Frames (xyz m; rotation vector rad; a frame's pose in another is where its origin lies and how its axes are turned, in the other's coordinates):
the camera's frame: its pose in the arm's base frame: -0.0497 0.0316 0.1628 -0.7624 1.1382 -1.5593
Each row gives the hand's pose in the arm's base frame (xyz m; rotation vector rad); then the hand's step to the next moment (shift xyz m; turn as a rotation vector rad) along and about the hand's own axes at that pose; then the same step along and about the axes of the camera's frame.
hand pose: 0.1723 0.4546 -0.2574 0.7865 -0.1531 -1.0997
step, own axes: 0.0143 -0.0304 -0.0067 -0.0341 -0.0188 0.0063
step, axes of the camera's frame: 0.0202 0.0222 -0.0165 -0.0113 -0.0140 -0.0351
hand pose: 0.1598 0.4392 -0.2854 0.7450 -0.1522 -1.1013
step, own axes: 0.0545 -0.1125 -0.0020 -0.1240 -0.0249 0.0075
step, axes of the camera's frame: 0.0916 0.0600 -0.0603 -0.0703 -0.0514 -0.0920
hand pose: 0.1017 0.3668 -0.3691 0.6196 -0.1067 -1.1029
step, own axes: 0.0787 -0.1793 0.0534 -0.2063 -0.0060 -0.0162
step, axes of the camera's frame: 0.1782 0.0211 -0.0948 -0.1493 -0.0672 -0.1267
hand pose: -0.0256 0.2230 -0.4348 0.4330 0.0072 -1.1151
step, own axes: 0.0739 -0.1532 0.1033 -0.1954 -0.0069 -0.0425
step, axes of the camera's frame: 0.1810 -0.0633 -0.0534 -0.1493 -0.0388 -0.1274
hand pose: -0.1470 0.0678 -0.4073 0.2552 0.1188 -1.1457
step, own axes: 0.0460 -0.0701 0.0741 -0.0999 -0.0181 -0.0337
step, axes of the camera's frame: 0.0932 -0.0618 0.0010 -0.0693 -0.0117 -0.0806
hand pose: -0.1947 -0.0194 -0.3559 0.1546 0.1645 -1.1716
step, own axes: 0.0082 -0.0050 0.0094 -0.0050 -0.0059 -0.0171
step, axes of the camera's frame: 0.0105 -0.0068 0.0049 -0.0021 0.0117 -0.0146
